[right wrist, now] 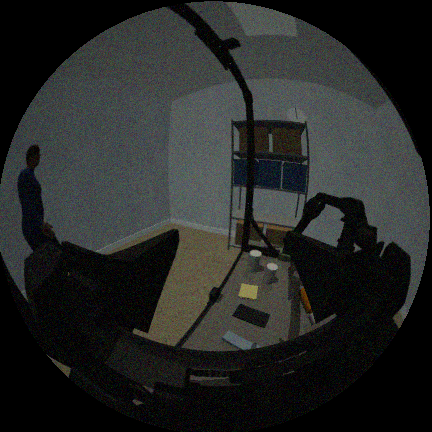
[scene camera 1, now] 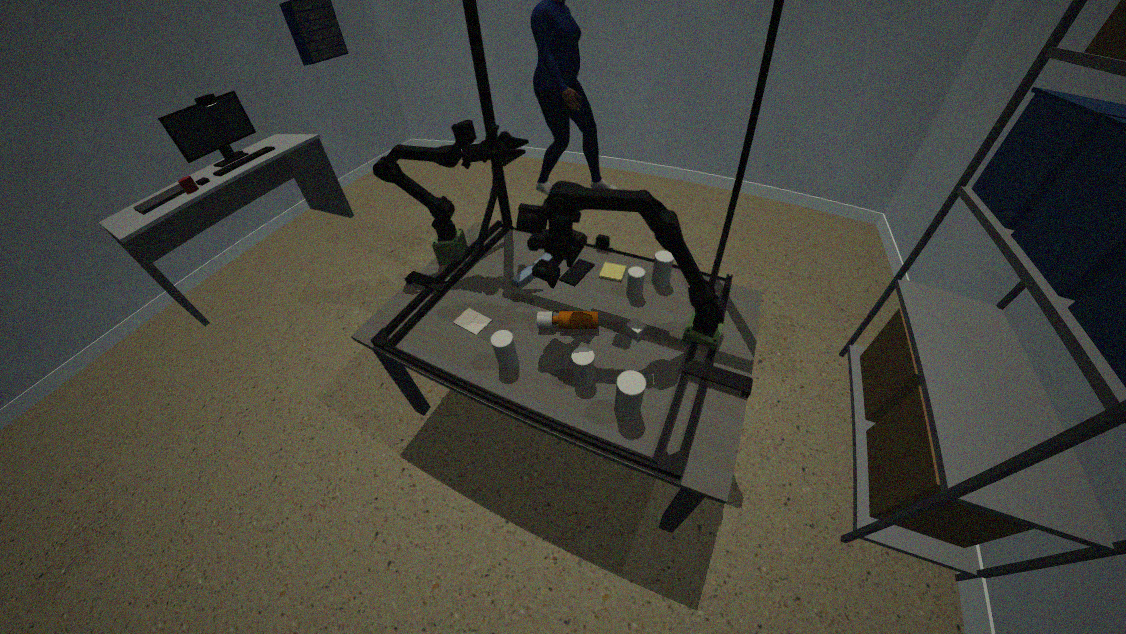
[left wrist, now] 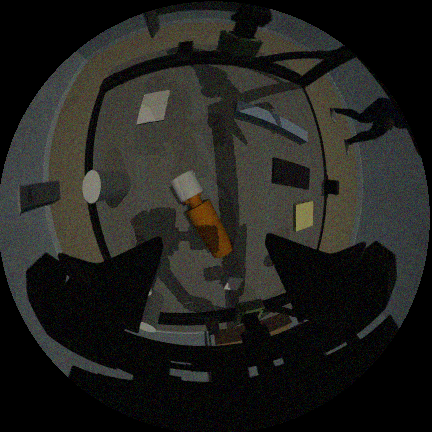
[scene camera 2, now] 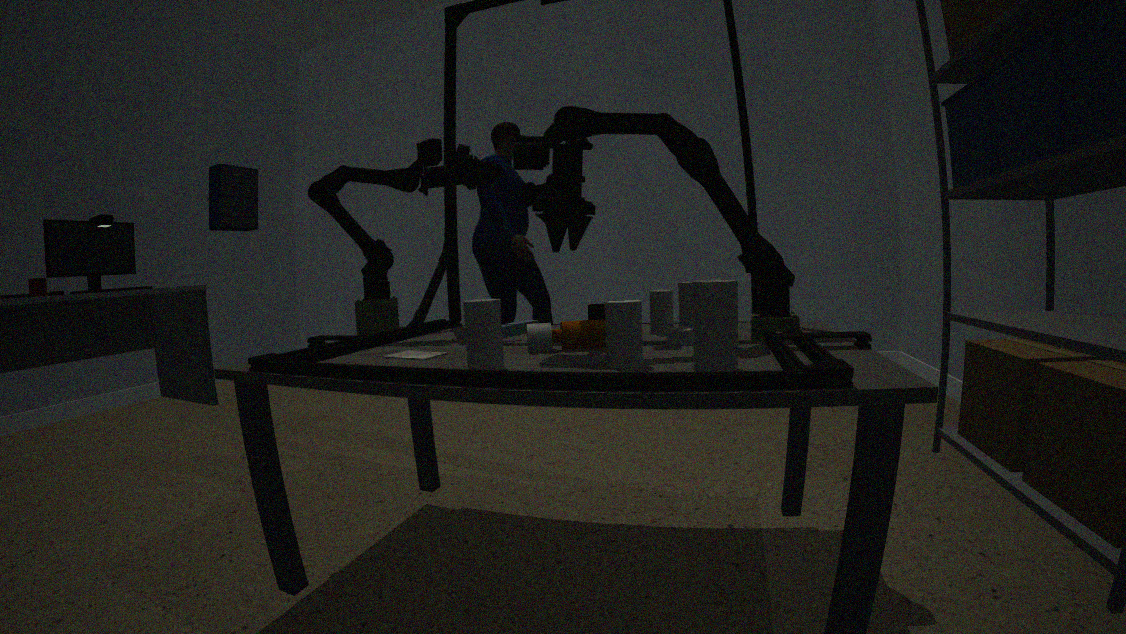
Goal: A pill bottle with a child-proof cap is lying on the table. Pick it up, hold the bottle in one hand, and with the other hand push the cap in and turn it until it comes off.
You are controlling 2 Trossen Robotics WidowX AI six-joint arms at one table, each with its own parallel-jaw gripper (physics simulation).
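Observation:
The orange pill bottle lies on its side mid-table, its white cap on its neck and pointing toward the picture's left in the scene views. My left gripper is open and empty, pointing down high above the table. In the left wrist view the bottle's body shows between the fingertips, beyond them, with the cap off toward the upper left. My right gripper is open and empty, raised level at the back left, away from the bottle.
White cylinders stand in front of the bottle; two more stand behind. A pale sheet, yellow pad, black slab and blue box lie around. Dark posts rise behind the table.

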